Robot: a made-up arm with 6 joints.
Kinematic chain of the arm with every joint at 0, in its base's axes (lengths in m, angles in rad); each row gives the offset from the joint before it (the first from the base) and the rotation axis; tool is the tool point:
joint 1: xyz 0 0 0.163 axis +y
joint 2: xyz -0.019 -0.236 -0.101 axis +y
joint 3: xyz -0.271 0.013 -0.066 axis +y
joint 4: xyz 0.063 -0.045 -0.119 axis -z
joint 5: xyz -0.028 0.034 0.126 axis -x
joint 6: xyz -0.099 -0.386 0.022 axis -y
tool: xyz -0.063 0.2 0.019
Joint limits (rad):
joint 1: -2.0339..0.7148
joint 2: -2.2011..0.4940
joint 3: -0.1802..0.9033
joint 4: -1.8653..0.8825
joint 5: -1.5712..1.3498
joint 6: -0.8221..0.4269
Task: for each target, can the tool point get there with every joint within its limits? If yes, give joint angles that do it. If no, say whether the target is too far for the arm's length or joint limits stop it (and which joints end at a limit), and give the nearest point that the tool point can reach.
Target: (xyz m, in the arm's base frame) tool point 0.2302 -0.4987 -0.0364
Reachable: yes | joints -0.6767 -1.3309 0.2133 -0.9875 -0.5628 -0.5719
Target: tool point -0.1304 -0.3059 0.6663
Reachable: no: joint limits stop it (at a limit: joint 1, joint 2, joint 3, joint 5) | nearest point -0.1350 -0.2925 0.5411 | short by 0.126 m
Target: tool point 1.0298 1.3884 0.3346
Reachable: no: too far | nearest point 0.5561 -0.1063 0.2557 | short by 1.570 m
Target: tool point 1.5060 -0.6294 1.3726
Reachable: no: too far | nearest point 0.4762 -0.3390 0.5079 | short by 1.376 m
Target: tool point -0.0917 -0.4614 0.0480
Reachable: yes | joints -0.2491 0.1959 0.8081 -1.1864 0.5759 -0.4777
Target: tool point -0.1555 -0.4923 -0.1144
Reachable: yes | joints 0.4879 -1.6381 0.4857 -0.6677 0.0738 -0.4310
